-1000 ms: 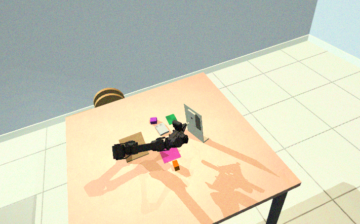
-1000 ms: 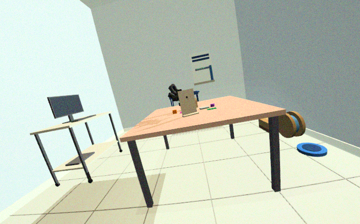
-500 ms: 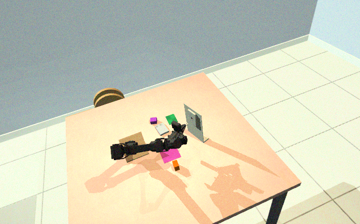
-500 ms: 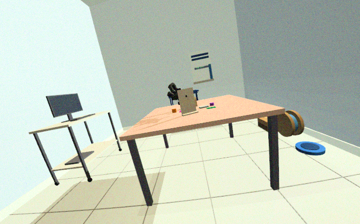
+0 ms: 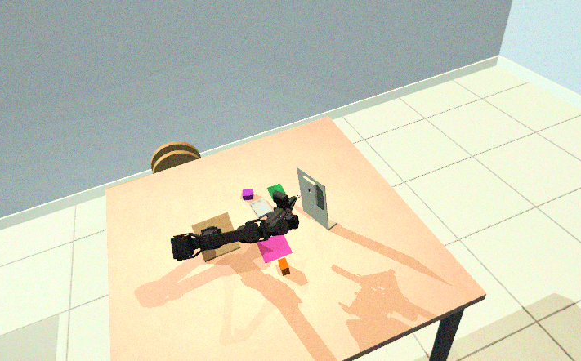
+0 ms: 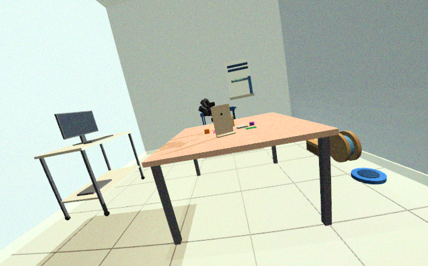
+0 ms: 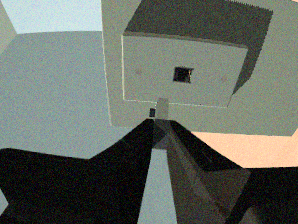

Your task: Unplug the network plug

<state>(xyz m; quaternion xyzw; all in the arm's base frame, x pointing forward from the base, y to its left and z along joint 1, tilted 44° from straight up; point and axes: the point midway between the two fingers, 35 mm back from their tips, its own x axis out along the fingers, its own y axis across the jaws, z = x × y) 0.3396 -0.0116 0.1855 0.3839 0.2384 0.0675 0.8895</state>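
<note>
The magenta marked square is 210 mm below my gripper tip, 140 mm behind it and 20 mm to the right of it. The rest, counted from my gripper tip: orange cube (190 mm below, 150 mm behind, 140 mm to the right); upright panel (90 mm below, 90 mm ahead, 30 mm to the left); network plug (right at my gripper tip).
</note>
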